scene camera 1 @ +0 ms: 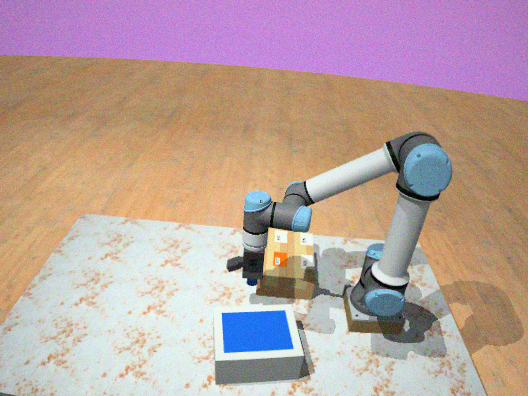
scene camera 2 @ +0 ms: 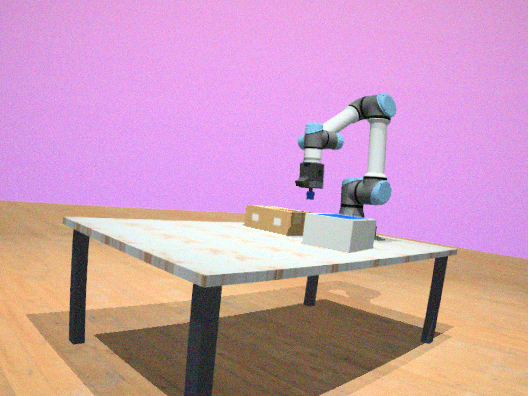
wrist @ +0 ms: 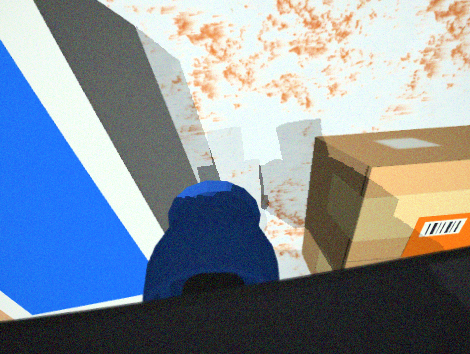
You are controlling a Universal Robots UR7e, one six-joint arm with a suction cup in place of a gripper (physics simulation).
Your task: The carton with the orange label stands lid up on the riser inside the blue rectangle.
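Frame: origin at the arm's base, x left, y back, z up, level; centimetres.
Seen in the pictures: hand, its tool point: [scene camera 1: 251,282] [scene camera 2: 310,199] [wrist: 215,222].
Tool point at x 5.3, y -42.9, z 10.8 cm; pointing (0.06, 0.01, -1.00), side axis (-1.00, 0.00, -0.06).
Observation:
A point is followed by its place in that frame.
The carton with the orange label [scene camera 1: 280,259] {x -15.0, y -32.7, z 4.2 cm} [scene camera 2: 283,224] {x -9.1, y -40.8, z -1.7 cm} [wrist: 430,200] {x -11.7, y -37.2, z 4.2 cm} stands lid up on the table in a close block of cartons; in scene camera 1 it is at the block's front left. The riser [scene camera 1: 260,370] {x 30.6, y -38.7, z 0.0 cm} [scene camera 2: 327,232] {x 22.9, y -52.9, z -0.1 cm} [wrist: 120,115] {x 11.6, y -46.9, z 3.7 cm} is a pale grey box in front of the block. The filled blue rectangle [scene camera 1: 257,331] {x 21.1, y -40.3, z 5.9 cm} [scene camera 2: 342,216] {x 21.0, y -41.1, z 5.9 cm} [wrist: 60,200] {x 16.5, y -42.2, z 5.9 cm} on its top bears no carton. My suction cup [scene camera 1: 251,282] [scene camera 2: 310,196] [wrist: 215,200] is open and holds nothing. It hangs a little above carton height, and shows between riser and carton in the wrist view.
Cartons with white labels stand against the orange-labelled one: one behind it [scene camera 1: 281,237] {x -28.8, y -32.1, z 4.2 cm} [scene camera 2: 255,218] {x -27.2, y -40.1, z -1.5 cm}, one at the back right [scene camera 1: 306,239] {x -28.7, y -21.9, z 4.2 cm} and one on its right [scene camera 1: 306,261] {x -15.0, y -22.9, z 4.1 cm}. The arm's base stands on a block [scene camera 1: 375,326] {x 9.4, y 0.4, z -2.6 cm} to the right on the table [scene camera 1: 100,310] {x 8.4, y -94.8, z -6.1 cm} [scene camera 2: 200,250] {x 17.7, y -107.9, z -6.1 cm}.

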